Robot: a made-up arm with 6 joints. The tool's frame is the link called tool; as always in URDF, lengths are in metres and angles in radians.
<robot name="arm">
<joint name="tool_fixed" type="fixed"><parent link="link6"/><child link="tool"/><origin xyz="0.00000 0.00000 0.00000"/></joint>
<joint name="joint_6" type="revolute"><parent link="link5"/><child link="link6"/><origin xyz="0.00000 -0.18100 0.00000"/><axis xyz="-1 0 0"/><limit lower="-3.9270" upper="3.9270"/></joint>
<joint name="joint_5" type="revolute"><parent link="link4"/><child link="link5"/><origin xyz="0.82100 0.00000 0.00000"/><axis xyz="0 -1 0"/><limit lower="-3.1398" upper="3.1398"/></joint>
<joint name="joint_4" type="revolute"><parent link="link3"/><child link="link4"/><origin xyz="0.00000 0.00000 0.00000"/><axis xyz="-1 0 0"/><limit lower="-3.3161" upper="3.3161"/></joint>
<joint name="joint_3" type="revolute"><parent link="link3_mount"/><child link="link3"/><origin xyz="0.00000 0.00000 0.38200"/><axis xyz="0 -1 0"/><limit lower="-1.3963" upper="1.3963"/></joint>
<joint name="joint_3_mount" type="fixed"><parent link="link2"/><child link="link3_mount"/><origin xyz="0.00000 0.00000 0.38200"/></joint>
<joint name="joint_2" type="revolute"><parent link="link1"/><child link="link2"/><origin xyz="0.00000 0.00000 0.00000"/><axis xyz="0 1 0"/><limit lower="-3.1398" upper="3.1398"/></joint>
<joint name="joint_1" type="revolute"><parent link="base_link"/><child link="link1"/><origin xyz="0.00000 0.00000 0.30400"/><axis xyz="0 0 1"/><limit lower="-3.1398" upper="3.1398"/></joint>
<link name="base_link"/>
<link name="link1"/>
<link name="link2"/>
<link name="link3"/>
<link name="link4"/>
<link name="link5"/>
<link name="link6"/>
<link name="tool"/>
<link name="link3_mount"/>
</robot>
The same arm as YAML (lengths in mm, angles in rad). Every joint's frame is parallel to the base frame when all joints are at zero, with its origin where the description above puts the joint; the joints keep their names.
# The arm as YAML. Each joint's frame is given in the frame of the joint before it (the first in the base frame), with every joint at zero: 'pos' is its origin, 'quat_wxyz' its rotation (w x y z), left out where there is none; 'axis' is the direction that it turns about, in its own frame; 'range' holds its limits. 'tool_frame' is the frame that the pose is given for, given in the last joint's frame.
length_unit: mm
angle_unit: rad
joints:
  - joint: joint_1
    pos: [0.0, 0.0, 304.0]
    axis: "+z"
    range: [-3.1398, 3.1398]
  - joint: joint_2
    pos: [0.0, 0.0, 0.0]
    axis: "+y"
    range: [-3.1398, 3.1398]
  - joint: joint_3
    pos: [0.0, 0.0, 764.0]
    axis: "-y"
    range: [-1.3963, 1.3963]
  - joint: joint_4
    pos: [0.0, 0.0, 0.0]
    axis: "-x"
    range: [-3.3161, 3.3161]
  - joint: joint_5
    pos: [821.0, 0.0, 0.0]
    axis: "-y"
    range: [-3.1398, 3.1398]
  - joint: joint_6
    pos: [0.0, -181.0, 0.0]
    axis: "-x"
    range: [-3.927, 3.927]
tool_frame:
  pos: [0.0, 0.0, 0.0]

